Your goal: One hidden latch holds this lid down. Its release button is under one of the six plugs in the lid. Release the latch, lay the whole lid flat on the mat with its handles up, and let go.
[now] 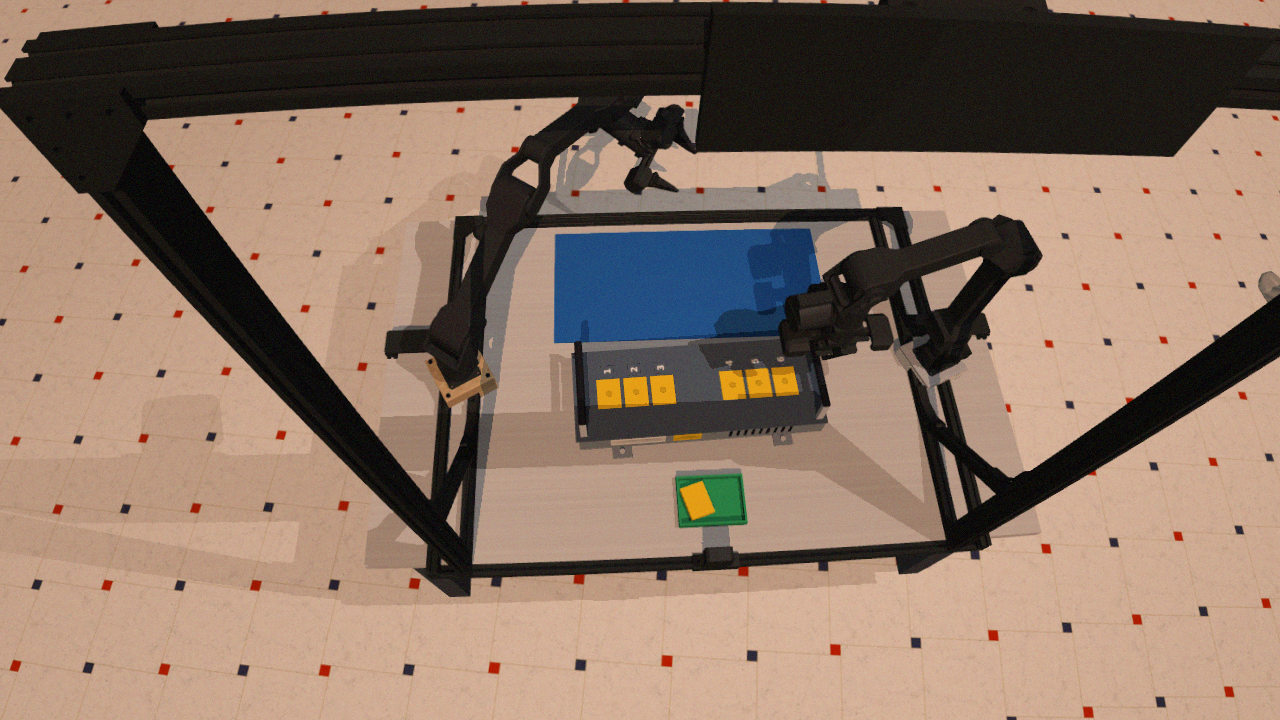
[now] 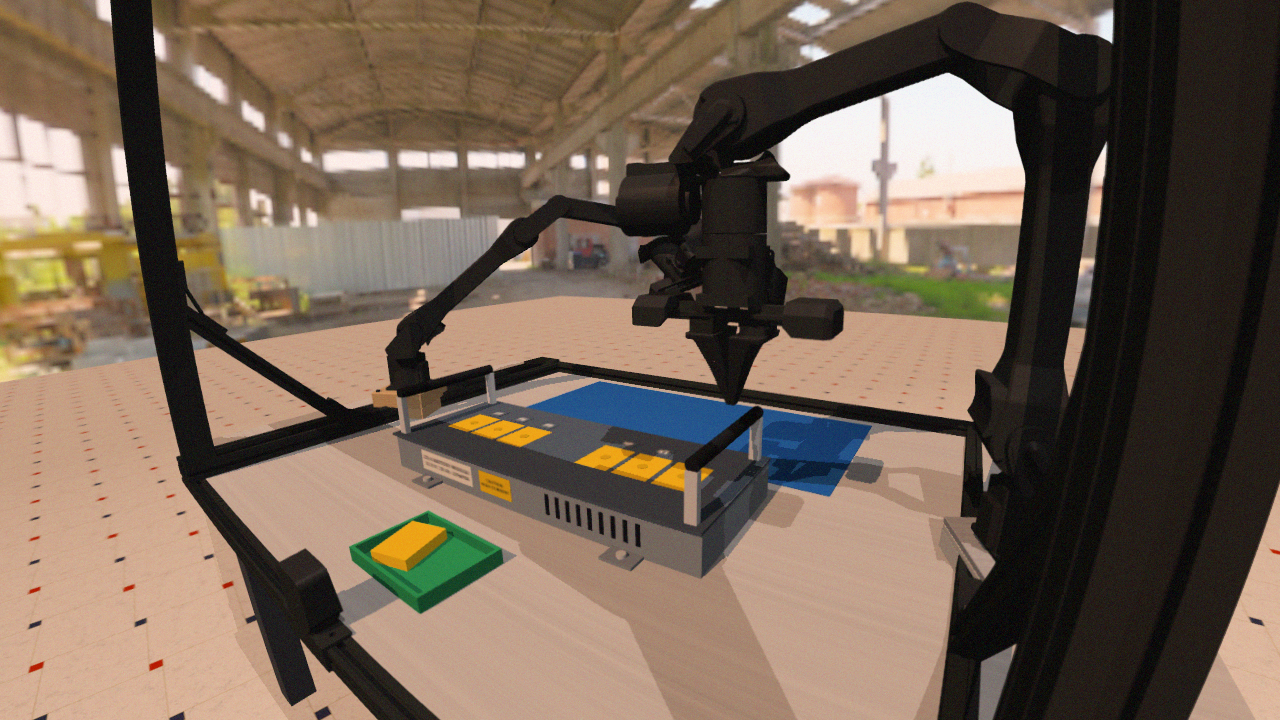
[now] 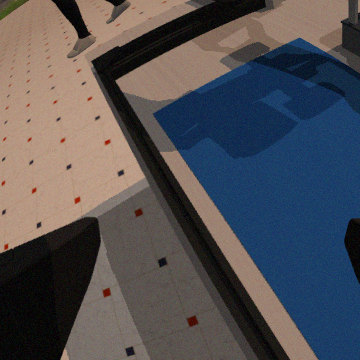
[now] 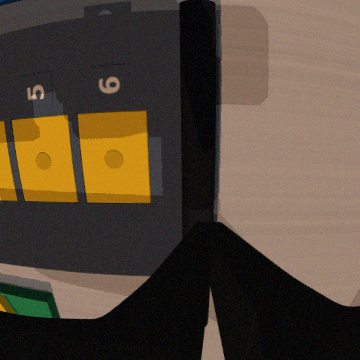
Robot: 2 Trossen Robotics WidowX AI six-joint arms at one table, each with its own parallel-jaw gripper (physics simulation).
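Places are measured from the left arm's base along level axes (x ahead, y left, z up), in millimetres.
Pixels of known places: left gripper, between the fingertips: [image 1: 687, 172] [image 3: 229, 232]; right gripper, between the fingertips: [image 1: 823, 357] [image 2: 731, 404] [image 4: 207, 233]; left arm's base, origin of its link: [image 1: 459, 368] [image 2: 409, 385]; right arm's base, origin of its link: [image 1: 933, 357].
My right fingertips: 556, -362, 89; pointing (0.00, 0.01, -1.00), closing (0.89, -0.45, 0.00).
Ahead of a thing's pixels: the offset from my right fingertips to its middle, as dx, dy, dz. "pt": to the spot under its first point. Level surfaces: height alone.
The dark grey lid [image 1: 698, 386] [image 2: 565, 447] [image 4: 100, 235] sits on its box, with a black bar handle at the left end {pt -390, +186, -25} [image 1: 580, 385] [image 2: 444, 382] and another at the right end {pt -22, -30, -27} [image 1: 820, 383] [image 2: 723, 437] [image 4: 198, 100]. Six yellow plugs sit in it, including plug 1 {-341, +172, -87} [image 1: 608, 393], plug 5 {-91, +47, -93} [image 4: 45, 175] and plug 6 {-46, +24, -93} [image 1: 785, 381] [image 4: 114, 175]. The blue mat {dz -134} [image 1: 644, 286] [image 2: 590, 402] [image 3: 280, 200] lies behind the box. My right gripper [image 2: 733, 400] [image 4: 207, 233] is shut and empty, pointing down above the lid's right end. My left gripper [image 1: 685, 170] [image 3: 229, 232] is open and empty, beyond the mat.
A green tray {-284, -86, -127} [image 1: 729, 499] [image 2: 456, 559] [image 4: 37, 306] stands in front of the box and holds a loose yellow block {-306, -74, -125} [image 1: 697, 500] [image 2: 409, 545]. A black frame bar [image 1: 662, 217] runs behind the mat. Small tabs stick out at the box's front foot.
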